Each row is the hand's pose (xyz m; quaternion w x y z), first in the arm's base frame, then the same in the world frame.
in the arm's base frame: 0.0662 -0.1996 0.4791 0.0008 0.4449 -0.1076 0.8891
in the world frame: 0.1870 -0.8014 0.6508 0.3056 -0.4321 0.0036 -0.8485
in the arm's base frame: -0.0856 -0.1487 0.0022 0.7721 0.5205 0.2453 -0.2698
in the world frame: 0.0443 -0.8003 0.1684 0.7979 0.4592 0.3902 0.0150
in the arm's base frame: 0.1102 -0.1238 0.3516 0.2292 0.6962 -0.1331 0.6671
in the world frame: 0.1787 -0.7011 0.5333 0.0317 -0.6949 -0.0567 -0.7161
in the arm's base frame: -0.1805 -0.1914 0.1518 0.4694 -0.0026 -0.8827 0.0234
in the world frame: -0.0084 -0.9071 0.3063 0.4140 0.2996 -0.8499 0.1285
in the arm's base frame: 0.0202 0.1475 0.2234 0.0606 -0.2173 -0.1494 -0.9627
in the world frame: -0.0543 -0.5257 0.4189 0.3694 -0.1302 -0.1656 -0.9051
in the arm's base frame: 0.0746 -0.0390 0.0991 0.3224 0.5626 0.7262 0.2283
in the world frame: 0.1040 -0.6278 0.2858 0.2247 0.3118 0.8466 0.3682
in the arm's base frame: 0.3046 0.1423 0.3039 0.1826 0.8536 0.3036 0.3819
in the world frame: 0.1741 -0.3684 0.5213 0.0185 0.7106 0.5351 0.4565
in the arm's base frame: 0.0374 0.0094 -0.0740 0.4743 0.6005 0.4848 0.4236
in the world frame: 0.0484 -0.5930 0.1143 0.2984 0.4264 0.6167 0.5906
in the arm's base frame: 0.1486 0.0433 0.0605 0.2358 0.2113 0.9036 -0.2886
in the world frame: 0.1141 -0.5140 0.2595 0.3283 -0.0677 0.9302 -0.1493
